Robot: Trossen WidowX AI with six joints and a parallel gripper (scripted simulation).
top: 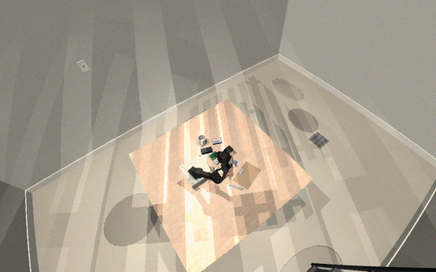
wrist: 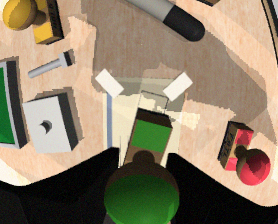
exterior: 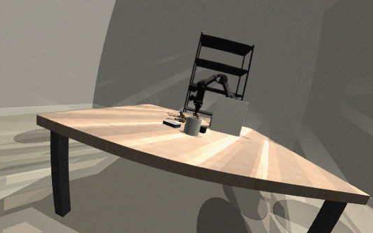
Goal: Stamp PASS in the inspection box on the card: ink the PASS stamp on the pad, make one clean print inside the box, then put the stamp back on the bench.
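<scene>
My gripper tip is 8 cm above the inspection card, 2 cm past it and 1 cm to the right of it. From my gripper tip the other things lie so: green-knobbed PASS stamp: right at my gripper tip; red stamp: 8 cm to the right, 6 cm below, 3 cm behind; grey block: 9 cm to the left, 6 cm below.
</scene>
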